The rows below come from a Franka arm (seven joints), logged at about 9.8 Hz.
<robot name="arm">
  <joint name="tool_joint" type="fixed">
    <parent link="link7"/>
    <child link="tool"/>
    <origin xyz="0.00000 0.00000 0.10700" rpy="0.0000 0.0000 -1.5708"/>
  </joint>
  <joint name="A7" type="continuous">
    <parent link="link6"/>
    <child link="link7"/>
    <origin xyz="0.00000 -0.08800 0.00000" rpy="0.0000 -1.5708 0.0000"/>
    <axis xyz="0 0 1"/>
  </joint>
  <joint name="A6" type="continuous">
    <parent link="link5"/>
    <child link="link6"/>
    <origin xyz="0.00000 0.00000 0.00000" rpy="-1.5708 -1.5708 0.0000"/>
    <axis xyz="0 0 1"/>
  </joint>
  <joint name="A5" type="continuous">
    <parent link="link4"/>
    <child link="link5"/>
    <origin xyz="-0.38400 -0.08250 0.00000" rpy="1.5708 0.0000 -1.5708"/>
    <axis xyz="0 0 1"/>
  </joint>
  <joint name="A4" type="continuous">
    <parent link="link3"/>
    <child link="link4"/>
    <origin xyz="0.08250 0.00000 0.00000" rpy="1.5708 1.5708 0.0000"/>
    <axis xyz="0 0 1"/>
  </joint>
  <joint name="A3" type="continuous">
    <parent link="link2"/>
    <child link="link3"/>
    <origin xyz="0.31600 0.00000 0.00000" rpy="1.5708 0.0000 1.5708"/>
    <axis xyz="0 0 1"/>
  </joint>
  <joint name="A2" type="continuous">
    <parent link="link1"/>
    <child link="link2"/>
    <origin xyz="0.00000 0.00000 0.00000" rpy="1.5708 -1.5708 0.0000"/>
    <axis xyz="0 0 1"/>
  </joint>
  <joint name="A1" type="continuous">
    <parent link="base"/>
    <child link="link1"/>
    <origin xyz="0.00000 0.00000 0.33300" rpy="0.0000 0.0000 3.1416"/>
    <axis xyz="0 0 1"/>
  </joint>
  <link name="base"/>
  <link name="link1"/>
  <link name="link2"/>
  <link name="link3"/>
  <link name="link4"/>
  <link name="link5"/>
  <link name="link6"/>
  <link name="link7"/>
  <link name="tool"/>
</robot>
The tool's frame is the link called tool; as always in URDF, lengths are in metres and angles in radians. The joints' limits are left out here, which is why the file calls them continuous.
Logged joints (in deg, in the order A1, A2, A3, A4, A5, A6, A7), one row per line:
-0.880, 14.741, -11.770, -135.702, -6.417, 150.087, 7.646
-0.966, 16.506, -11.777, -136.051, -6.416, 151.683, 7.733
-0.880, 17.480, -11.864, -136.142, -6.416, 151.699, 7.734
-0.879, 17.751, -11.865, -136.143, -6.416, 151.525, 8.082
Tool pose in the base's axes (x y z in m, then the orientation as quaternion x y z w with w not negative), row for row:
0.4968, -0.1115, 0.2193, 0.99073, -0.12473, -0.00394, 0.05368
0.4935, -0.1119, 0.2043, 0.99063, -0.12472, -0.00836, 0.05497
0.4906, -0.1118, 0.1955, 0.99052, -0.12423, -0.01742, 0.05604
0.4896, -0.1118, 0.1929, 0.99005, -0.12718, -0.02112, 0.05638
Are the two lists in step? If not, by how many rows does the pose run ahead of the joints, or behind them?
They are in step.
